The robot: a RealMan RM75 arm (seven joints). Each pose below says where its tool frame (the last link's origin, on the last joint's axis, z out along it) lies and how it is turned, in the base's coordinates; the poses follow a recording.
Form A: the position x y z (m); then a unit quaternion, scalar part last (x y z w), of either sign.
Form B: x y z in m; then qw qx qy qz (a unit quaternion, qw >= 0). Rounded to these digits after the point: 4 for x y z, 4 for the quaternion.
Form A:
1: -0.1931 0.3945 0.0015 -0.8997 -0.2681 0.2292 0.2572
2: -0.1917 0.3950 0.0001 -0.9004 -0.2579 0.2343 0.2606
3: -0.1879 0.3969 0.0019 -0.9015 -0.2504 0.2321 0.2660
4: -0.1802 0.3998 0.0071 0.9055 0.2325 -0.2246 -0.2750
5: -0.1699 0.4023 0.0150 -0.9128 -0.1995 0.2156 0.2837
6: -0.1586 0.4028 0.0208 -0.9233 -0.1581 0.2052 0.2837
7: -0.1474 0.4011 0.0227 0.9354 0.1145 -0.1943 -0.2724
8: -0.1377 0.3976 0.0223 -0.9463 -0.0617 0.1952 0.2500
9: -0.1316 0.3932 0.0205 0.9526 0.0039 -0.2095 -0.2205
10: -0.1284 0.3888 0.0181 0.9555 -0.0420 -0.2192 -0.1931
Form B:
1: -0.1931 0.3945 0.0015 0.2572 -0.8997 -0.2681 0.2292
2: -0.1917 0.3950 0.0001 0.2606 -0.9004 -0.2579 0.2343
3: -0.1879 0.3969 0.0019 0.2660 -0.9015 -0.2504 0.2321
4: -0.1802 0.3998 0.0071 0.2750 -0.9055 -0.2325 0.2246
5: -0.1699 0.4023 0.0150 0.2837 -0.9128 -0.1995 0.2156
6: -0.1586 0.4028 0.0208 0.2837 -0.9233 -0.1581 0.2052
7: -0.1474 0.4011 0.0227 0.2724 -0.9354 -0.1145 0.1943
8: -0.1377 0.3976 0.0223 0.2500 -0.9463 -0.0617 0.1952
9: -0.1316 0.3932 0.0205 0.2205 -0.9526 -0.0039 0.2095
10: -0.1284 0.3888 0.0181 0.1931 -0.9555 0.0420 0.2192
